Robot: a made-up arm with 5 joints. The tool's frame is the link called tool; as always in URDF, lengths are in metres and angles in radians. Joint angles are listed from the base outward. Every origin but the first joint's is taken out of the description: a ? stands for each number. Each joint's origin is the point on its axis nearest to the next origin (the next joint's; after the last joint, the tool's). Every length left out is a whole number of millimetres.
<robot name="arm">
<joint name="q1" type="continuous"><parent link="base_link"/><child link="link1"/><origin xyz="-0.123 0.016 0.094" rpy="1.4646 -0.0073 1.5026"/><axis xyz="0 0 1"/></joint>
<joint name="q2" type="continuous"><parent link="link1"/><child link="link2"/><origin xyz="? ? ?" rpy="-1.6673 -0.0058 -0.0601"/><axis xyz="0 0 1"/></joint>
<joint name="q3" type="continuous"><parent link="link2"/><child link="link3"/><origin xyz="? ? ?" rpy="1.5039 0.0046 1.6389"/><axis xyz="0 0 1"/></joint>
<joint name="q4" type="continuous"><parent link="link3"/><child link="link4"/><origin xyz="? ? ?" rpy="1.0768 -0.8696 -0.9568"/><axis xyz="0 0 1"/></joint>
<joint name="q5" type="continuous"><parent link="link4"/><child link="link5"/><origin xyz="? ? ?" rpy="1.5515 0.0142 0.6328"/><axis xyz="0 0 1"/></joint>
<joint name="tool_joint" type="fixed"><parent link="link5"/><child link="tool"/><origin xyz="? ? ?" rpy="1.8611 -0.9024 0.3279"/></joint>
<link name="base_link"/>
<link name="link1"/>
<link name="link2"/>
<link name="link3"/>
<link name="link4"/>
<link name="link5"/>
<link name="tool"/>
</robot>
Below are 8 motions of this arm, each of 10 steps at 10 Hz.
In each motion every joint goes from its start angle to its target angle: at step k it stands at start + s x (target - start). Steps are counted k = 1, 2, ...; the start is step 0. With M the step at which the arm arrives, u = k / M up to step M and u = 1 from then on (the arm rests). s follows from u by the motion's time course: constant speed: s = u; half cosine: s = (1 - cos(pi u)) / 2; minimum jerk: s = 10 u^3 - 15 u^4 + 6 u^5.
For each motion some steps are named. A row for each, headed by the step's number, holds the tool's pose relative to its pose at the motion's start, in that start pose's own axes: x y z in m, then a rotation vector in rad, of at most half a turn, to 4 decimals.
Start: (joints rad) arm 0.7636 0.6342 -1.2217 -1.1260 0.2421
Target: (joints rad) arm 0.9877 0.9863 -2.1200 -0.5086 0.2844
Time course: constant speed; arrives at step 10
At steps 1, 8, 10:
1: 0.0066 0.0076 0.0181 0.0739 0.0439 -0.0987
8: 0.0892 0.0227 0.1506 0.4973 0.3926 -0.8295
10: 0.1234 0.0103 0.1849 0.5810 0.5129 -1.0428

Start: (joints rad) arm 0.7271 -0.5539 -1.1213 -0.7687 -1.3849
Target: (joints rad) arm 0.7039 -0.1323 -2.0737 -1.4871 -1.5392
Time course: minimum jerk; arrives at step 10
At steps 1, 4, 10:
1: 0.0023 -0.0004 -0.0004 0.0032 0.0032 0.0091
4: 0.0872 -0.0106 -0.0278 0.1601 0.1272 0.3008
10: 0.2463 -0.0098 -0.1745 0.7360 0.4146 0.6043

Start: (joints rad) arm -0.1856 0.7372 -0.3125 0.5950 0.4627
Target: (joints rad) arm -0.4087 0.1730 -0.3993 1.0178 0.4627
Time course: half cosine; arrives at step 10
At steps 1, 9, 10:
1: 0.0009 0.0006 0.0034 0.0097 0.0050 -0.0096
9: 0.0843 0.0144 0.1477 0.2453 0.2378 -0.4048
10: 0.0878 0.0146 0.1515 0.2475 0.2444 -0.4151

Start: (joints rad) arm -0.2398 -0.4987 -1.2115 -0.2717 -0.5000
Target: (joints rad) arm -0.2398 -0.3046 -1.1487 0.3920 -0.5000
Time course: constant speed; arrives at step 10
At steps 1, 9, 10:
1: -0.0032 0.0063 -0.0037 -0.0172 -0.0172 -0.0812
9: -0.0197 0.0679 -0.0411 -0.1404 -0.1774 -0.7267
10: -0.0202 0.0767 -0.0469 -0.1537 -0.2003 -0.8068

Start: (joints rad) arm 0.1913 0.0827 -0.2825 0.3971 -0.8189
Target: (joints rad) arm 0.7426 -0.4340 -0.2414 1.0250 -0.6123
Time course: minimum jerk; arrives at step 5
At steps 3, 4, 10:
3: 0.0508 0.0933 0.1709 -0.0401 0.5525 -0.7494
4: 0.0865 0.1276 0.2215 -0.0705 0.7359 -1.0551
10: 0.0954 0.1348 0.2316 -0.0786 0.7748 -1.1245

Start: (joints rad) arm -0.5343 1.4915 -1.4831 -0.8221 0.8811
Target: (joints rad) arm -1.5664 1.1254 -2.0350 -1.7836 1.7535
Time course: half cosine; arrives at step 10
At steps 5, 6, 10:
5: 0.0637 0.0151 0.0500 -0.2065 0.5581 0.0348
6: 0.0779 0.0211 0.0624 -0.3023 0.6911 -0.0467
10: 0.1024 0.0327 0.0883 -0.4984 0.8728 -0.3798

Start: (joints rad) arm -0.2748 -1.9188 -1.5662 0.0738 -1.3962
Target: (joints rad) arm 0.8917 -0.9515 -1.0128 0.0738 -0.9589
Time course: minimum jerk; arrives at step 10
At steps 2, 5, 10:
2: -0.0107 0.0357 -0.0113 -0.0082 -0.0131 -0.1084
5: 0.0405 0.3028 -0.1057 0.0331 -0.1519 -0.9508
10: 0.3258 0.4454 -0.1480 0.2262 -0.3613 -1.8861

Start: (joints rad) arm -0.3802 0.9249 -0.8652 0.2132 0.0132
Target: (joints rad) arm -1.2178 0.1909 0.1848 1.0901 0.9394
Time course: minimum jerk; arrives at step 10
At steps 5, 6, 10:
5: 0.0879 -0.1861 -0.2011 1.2619 0.0691 0.1566
6: 0.1445 -0.2012 -0.2773 1.7096 0.2516 0.2396
10: 0.2340 -0.1762 -0.3707 2.3979 0.7754 0.3297

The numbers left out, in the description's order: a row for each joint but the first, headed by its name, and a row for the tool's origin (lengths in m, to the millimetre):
q2: 0.080 0.182 0.000
q3: -0.314 -0.064 0.000
q4: 0.036 0.203 0.000
q5: -0.006 0.050 0.000
tool: 0.037 -0.020 0.000

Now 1 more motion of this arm.
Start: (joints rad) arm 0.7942 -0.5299 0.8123 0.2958 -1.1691
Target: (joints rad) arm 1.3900 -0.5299 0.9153 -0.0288 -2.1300
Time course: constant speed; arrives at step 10
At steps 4, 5, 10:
4: -0.0957 0.1003 0.0155 -0.3938 -0.3745 -0.0332
5: -0.1170 0.1280 0.0143 -0.5000 -0.4633 -0.0430
10: -0.2013 0.2731 -0.0217 -1.0754 -0.8733 -0.0927

